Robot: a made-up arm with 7 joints. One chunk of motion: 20 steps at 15 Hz.
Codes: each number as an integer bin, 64 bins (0 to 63) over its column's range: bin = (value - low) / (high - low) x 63, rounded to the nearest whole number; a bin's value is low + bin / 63 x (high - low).
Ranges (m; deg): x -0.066..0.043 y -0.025..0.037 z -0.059..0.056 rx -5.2..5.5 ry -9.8..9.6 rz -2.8..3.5
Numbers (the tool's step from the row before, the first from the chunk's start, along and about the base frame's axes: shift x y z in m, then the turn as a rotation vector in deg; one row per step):
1: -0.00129 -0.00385 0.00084 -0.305 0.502 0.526
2: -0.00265 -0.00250 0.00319 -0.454 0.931 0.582
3: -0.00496 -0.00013 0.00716 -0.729 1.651 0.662
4: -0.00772 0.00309 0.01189 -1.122 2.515 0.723
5: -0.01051 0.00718 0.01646 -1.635 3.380 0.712
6: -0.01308 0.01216 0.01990 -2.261 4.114 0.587
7: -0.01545 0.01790 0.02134 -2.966 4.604 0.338
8: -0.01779 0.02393 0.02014 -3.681 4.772 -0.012
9: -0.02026 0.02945 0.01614 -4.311 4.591 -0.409
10: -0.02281 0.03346 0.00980 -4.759 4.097 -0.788
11: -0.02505 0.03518 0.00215 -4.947 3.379 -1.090
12: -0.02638 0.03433 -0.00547 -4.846 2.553 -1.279
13: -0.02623 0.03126 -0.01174 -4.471 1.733 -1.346
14: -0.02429 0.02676 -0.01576 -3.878 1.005 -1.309
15: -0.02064 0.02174 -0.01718 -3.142 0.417 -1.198
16: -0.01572 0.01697 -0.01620 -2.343 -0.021 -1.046
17: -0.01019 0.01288 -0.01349 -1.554 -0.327 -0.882
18: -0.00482 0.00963 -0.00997 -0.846 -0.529 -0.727
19: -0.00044 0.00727 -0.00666 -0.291 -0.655 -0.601
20: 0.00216 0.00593 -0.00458 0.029 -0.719 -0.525
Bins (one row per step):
1: 37 21 33 29 33 33
2: 37 23 34 28 35 34
3: 35 25 36 26 37 35
4: 34 29 39 24 40 35
5: 32 33 41 21 43 35
6: 31 38 43 17 45 34
7: 29 44 44 13 47 31
8: 28 50 43 9 47 28
9: 26 55 41 5 47 24
10: 25 59 38 3 45 20
11: 24 61 33 1 43 17
12: 23 60 29 2 40 15
13: 23 57 26 4 37 15
14: 24 53 24 8 35 15
15: 26 47 23 12 33 16
16: 29 43 23 17 32 18
17: 32 38 25 21 31 19
18: 35 35 27 26 30 21
19: 38 33 29 29 30 22
20: 39 31 30 31 29 23

